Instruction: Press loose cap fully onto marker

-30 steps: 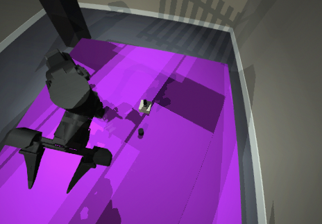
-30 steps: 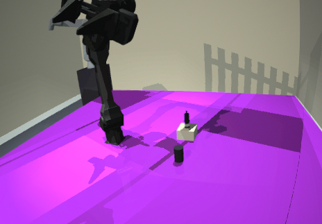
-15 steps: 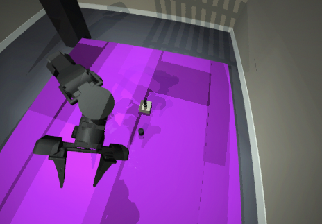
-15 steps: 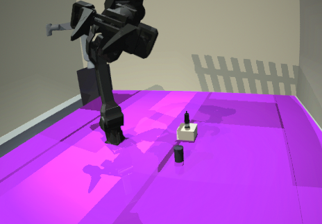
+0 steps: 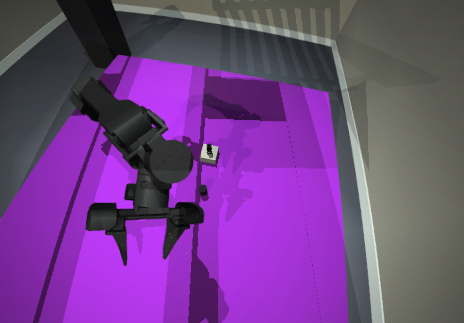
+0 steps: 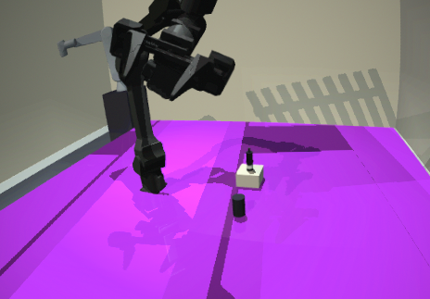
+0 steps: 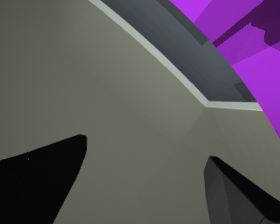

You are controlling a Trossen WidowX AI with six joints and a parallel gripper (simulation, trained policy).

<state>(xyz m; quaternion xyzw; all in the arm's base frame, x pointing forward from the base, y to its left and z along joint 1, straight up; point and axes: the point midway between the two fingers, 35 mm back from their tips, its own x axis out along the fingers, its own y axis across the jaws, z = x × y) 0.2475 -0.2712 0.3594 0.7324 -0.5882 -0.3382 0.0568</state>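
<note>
Right now the black cap is 3 cm ahead of my gripper tip, 24 cm to the left of it and 32 cm below it. Also, from my gripper tip: white holder block: 2 cm ahead, 39 cm to the left, 32 cm below.
</note>
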